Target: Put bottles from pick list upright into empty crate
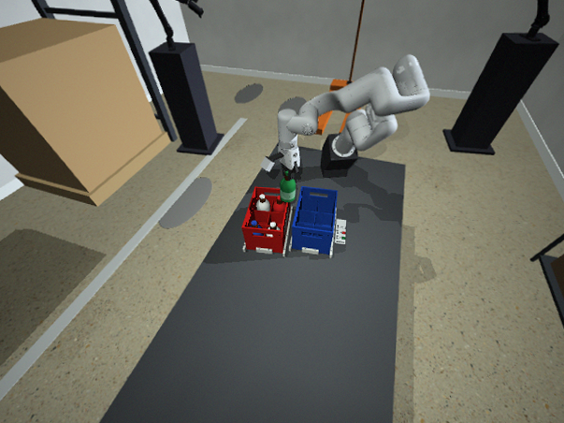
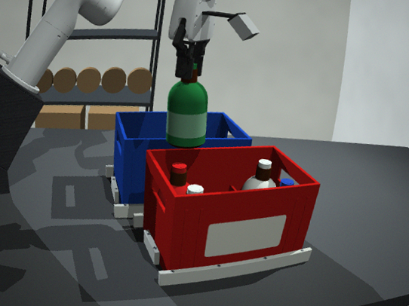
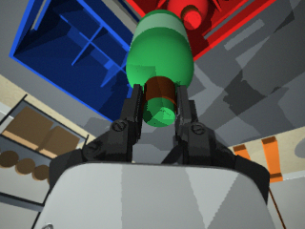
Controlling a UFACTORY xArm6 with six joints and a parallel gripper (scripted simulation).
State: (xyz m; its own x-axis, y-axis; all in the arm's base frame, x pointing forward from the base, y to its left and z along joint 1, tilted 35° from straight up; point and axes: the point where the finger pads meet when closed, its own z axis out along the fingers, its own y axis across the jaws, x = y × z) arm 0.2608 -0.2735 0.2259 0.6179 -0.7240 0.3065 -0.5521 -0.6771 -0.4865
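Right now the green-capped bottle is 70 mm below my hand. The rest, counted from my hand: red-capped bottle 250 mm below, 50 mm to the right, 10 mm behind; then blue crate 250 mm below, 140 mm to the left, 30 mm ahead; then red crate 250 mm below, 90 mm to the right, 70 mm ahead.
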